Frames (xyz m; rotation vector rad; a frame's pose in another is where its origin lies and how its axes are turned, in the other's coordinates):
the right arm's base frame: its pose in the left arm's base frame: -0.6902 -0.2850 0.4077 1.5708 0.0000 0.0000
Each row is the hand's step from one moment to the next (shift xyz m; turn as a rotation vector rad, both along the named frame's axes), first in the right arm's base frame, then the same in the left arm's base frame.
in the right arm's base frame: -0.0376 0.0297 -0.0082 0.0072 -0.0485 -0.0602
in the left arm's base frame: -0.0376 0.0082 0.0297 0.0072 0.0602 -0.0485
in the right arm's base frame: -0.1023 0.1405 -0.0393 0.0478 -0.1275 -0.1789
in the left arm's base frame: -0.1023 0.0393 0.1405 0.0478 0.1789 -0.1275
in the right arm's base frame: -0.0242 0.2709 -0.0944 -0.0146 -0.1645 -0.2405
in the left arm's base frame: -0.0242 0.0944 0.2709 -0.0146 0.2405 -0.1645
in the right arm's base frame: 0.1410 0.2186 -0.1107 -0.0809 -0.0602 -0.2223
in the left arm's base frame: 0.1410 0.1107 0.2186 -0.0809 0.2223 -0.0602
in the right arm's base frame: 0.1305 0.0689 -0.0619 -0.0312 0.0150 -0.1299
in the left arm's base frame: 0.1305 0.0619 0.0689 -0.0312 0.1299 0.0150
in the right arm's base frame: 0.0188 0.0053 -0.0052 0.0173 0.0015 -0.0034
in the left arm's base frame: 0.0188 0.0052 0.0053 0.0173 0.0034 0.0015
